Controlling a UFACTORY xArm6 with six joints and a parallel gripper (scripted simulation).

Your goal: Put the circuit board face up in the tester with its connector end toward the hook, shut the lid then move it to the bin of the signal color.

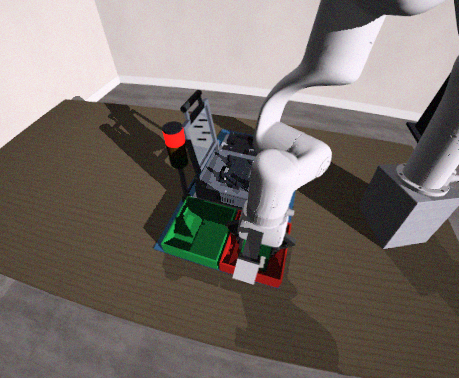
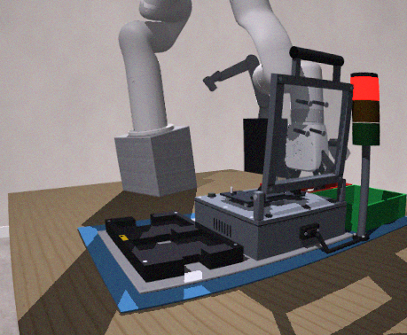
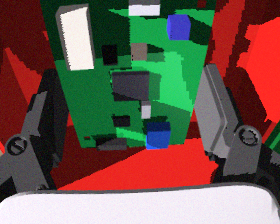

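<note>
Right now my hand is 10 mm above the red bin. From my hand the other things lie so: green bin (150 mm ahead, 20 mm to the right, 10 mm below); plate (210 mm to the right, 90 mm ahead, 40 mm above); green circuit board (10 mm below).
</note>
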